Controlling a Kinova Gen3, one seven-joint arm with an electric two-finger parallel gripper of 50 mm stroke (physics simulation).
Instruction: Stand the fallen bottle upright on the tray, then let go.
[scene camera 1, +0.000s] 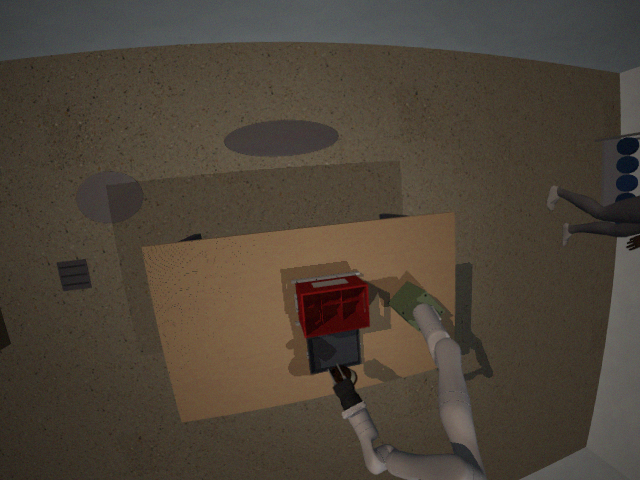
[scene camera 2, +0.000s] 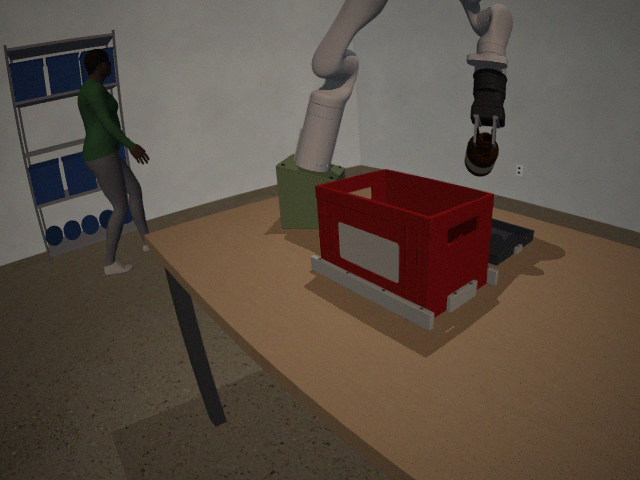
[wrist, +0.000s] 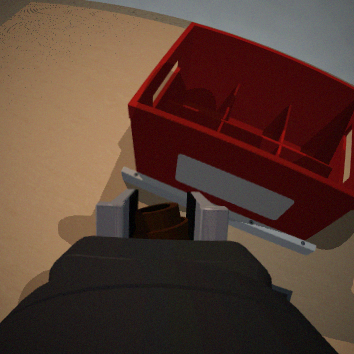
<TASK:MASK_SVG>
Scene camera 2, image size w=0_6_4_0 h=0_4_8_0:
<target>my gripper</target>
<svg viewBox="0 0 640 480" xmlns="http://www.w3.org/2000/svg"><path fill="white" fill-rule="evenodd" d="M480 71L474 75L473 95L475 100L471 106L470 117L475 125L473 143L474 146L478 147L479 127L490 126L493 127L491 130L491 147L495 148L496 128L505 126L503 104L506 98L506 79L503 75L494 71Z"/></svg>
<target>brown bottle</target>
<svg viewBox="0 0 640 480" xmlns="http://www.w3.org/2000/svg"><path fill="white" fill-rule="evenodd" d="M488 132L479 133L478 147L474 146L474 136L472 136L466 149L465 166L471 174L478 177L486 176L492 171L499 154L497 142L495 148L491 147L491 134Z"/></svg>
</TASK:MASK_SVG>
